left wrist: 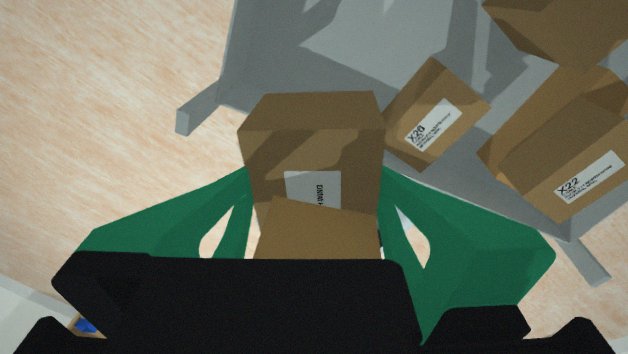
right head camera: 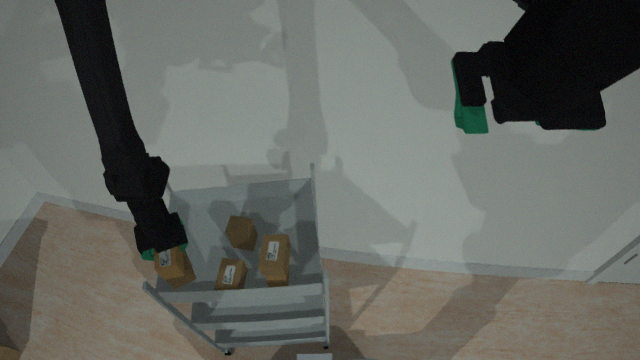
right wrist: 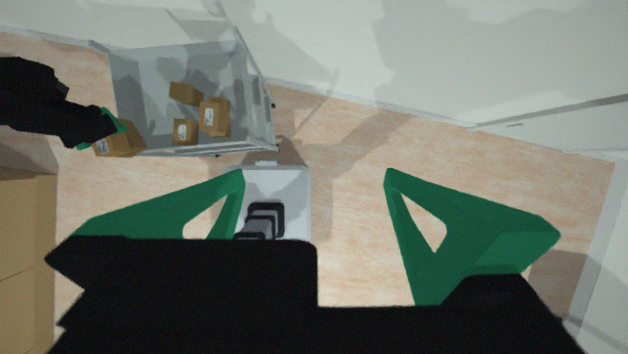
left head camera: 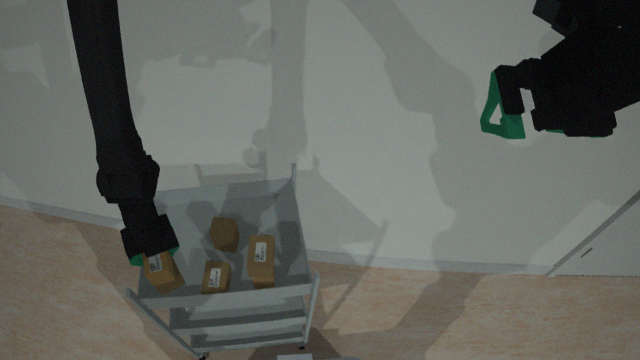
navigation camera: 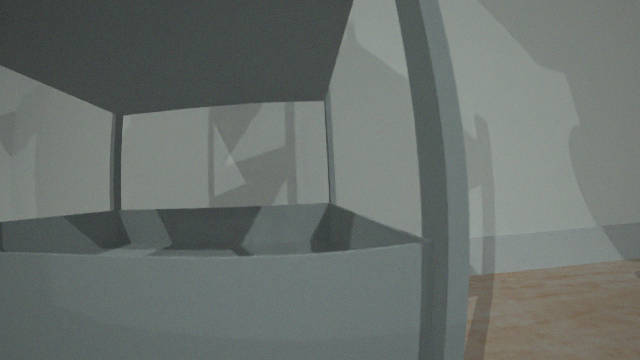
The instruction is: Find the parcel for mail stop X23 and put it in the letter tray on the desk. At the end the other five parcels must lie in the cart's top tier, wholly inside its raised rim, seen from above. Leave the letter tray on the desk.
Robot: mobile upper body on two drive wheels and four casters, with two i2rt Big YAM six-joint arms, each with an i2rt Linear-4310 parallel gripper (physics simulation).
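Frame: origin at the left arm's base, x ahead, y left, z up, level; metres.
Where they show: left gripper, fingertip midpoint: (left wrist: 314, 176) (right wrist: 116, 133); right gripper, fingertip midpoint: (right head camera: 498, 119) (right wrist: 314, 176) (left head camera: 515, 125).
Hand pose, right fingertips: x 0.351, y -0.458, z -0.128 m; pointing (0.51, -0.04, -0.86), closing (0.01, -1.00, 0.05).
After its pixels a point has its place.
My left gripper (left head camera: 156, 254) {x 0.434, y 0.073, z -0.565 m} (right head camera: 167, 250) {x 0.434, y 0.073, z -0.565 m} (left wrist: 314, 176) {x 0.434, y 0.073, z -0.565 m} is shut on a brown parcel (left head camera: 167, 280) {x 0.377, y 0.038, z -0.545 m} (right head camera: 175, 272) {x 0.378, y 0.037, z -0.533 m} (left wrist: 315, 112) (right wrist: 120, 145) {x 0.397, y 0.028, z -0.526 m}, above the near left corner of the grey cart (left head camera: 230, 295) {x 0.404, y -0.070, z -0.694 m} (right head camera: 240, 294) {x 0.404, y -0.062, z -0.708 m} (navigation camera: 200, 300) {x 0.414, y -0.173, z -1.227 m}. Its label is partly hidden; the mail stop does not show. In the top tier lie a parcel labelled X20 or X28 (left head camera: 210, 286) {x 0.429, y -0.020, z -0.698 m} (left wrist: 425, 150) {x 0.430, y -0.041, z -0.697 m}, the X22 parcel (left head camera: 267, 267) {x 0.454, y -0.163, z -0.645 m} (left wrist: 542, 200) {x 0.460, y -0.134, z -0.645 m} touching another parcel (left wrist: 530, 110) {x 0.512, y -0.125, z -0.731 m}, and a parcel with no visible label (left head camera: 224, 234) {x 0.554, y -0.057, z -0.658 m} (left wrist: 560, 35) {x 0.557, y -0.039, z -0.657 m}. My right gripper (right wrist: 314, 176) {x 0.351, y -0.458, z -0.128 m} is open and empty, away from the cart. No letter tray shows.
In the right wrist view, a beige block-like piece of furniture (right wrist: 25, 225) {x -0.051, y 1.296, z -1.212 m} stands at the left and a light grey base (right wrist: 295, 190) {x 0.176, y -0.397, z -1.150 m} stands below the cart. A pale wall (left head camera: 350, 150) {x 0.851, y -0.424, z -0.673 m} rises behind the cart. A small blue thing (left wrist: 85, 325) {x -2.459, y 0.921, z -1.247 m} shows at the left wrist view's lower left.
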